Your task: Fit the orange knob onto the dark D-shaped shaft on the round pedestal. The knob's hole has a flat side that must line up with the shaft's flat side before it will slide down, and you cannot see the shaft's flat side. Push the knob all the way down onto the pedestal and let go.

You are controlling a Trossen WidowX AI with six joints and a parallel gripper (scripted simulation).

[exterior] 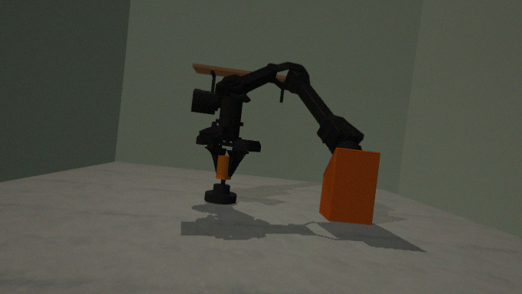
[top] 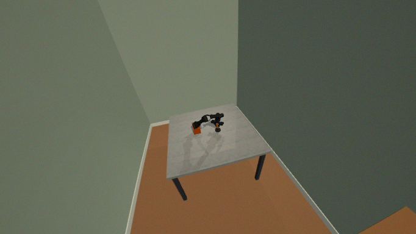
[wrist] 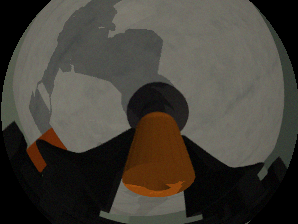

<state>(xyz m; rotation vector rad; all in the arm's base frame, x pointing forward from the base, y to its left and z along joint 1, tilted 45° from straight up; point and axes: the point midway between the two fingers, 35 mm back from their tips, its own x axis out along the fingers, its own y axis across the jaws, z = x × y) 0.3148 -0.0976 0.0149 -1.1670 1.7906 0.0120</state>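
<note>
My gripper tip is 40 mm above the pedestal. Also, from my gripper tip: orange knob: 20 mm above.
</note>
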